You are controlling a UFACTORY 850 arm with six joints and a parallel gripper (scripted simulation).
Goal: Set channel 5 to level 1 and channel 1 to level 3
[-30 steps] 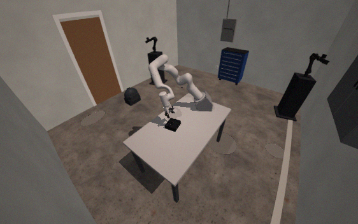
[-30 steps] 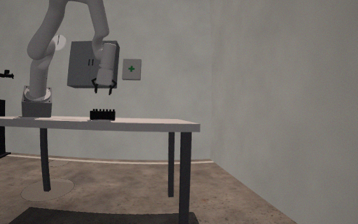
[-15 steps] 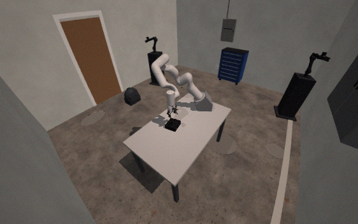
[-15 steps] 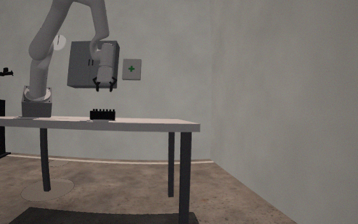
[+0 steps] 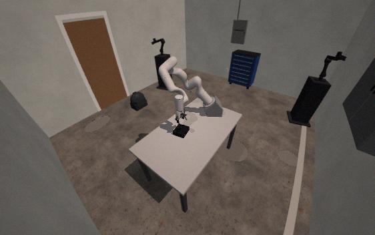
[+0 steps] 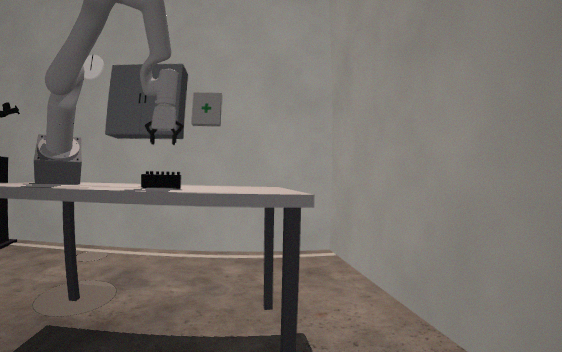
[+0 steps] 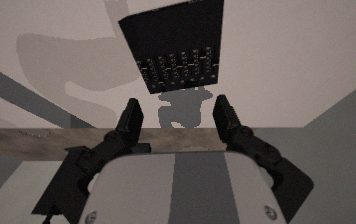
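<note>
Right now the channel 1 fader cap is 60 mm behind my hand and 130 mm below it. Round my hand: channel 5 fader cap: 30 mm ahead, 10 mm to the right, 130 mm below; channel 2 fader cap: 40 mm behind, 40 mm to the right, 130 mm below.
</note>
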